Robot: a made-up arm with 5 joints.
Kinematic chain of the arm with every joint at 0, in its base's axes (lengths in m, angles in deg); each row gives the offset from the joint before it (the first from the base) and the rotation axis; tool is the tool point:
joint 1: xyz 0 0 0.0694 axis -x
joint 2: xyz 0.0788 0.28 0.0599 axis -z
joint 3: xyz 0.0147 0.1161 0 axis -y
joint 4: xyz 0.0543 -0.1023 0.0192 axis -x
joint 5: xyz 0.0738 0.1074 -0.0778 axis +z
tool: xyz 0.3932 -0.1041 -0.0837
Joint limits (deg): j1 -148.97..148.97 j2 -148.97..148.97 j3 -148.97..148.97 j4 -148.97..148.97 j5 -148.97..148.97
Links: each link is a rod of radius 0.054 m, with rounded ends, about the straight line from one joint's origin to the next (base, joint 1, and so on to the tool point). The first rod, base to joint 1, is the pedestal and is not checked.
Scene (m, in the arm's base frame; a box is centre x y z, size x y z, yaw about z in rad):
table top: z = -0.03
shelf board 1: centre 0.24 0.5 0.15 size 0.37 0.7 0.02 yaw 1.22
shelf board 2: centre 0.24 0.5 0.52 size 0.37 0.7 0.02 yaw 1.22
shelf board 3: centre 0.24 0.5 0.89 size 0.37 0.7 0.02 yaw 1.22
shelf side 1: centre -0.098 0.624 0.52 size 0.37 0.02 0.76 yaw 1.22
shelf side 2: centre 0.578 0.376 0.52 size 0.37 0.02 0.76 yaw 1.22
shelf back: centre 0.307 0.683 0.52 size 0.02 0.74 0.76 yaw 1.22
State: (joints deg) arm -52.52 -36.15 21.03 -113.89 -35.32
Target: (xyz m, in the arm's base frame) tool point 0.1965 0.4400 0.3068
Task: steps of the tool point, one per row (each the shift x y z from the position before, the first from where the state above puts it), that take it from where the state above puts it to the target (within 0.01 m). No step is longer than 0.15 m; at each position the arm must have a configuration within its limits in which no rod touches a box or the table.
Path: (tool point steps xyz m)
1: -0.0339 -0.1040 0.0101
2: -0.0426 -0.1051 -0.0101
3: 0.0066 0.0418 -0.0708
4: -0.0071 0.0257 -0.0812
5: -0.0204 0.0073 -0.0854
6: -0.0313 -0.0115 -0.0838
7: -0.0384 -0.0294 -0.0772
8: 0.0327 0.0845 0.0168
9: 0.0316 0.0876 0.0003
10: 0.0301 0.0860 -0.0171

